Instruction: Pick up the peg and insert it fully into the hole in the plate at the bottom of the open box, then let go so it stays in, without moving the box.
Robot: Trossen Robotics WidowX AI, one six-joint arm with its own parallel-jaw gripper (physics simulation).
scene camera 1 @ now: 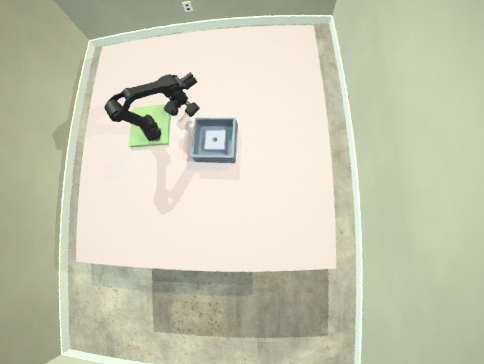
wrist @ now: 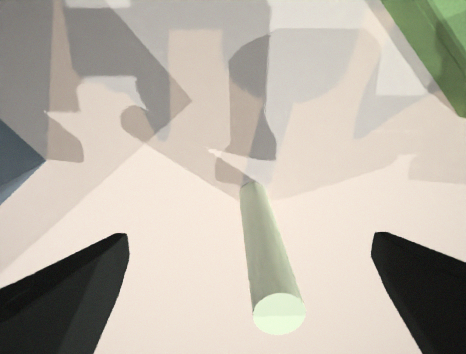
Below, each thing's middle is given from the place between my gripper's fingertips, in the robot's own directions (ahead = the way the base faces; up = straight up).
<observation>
I see my gripper 1 cm above the pale peg point(wrist: 277, 306). From my hand the other things lie so: blue-grey box point(scene camera 1: 198, 153) 15 cm ahead, 17 cm to the right.
</observation>
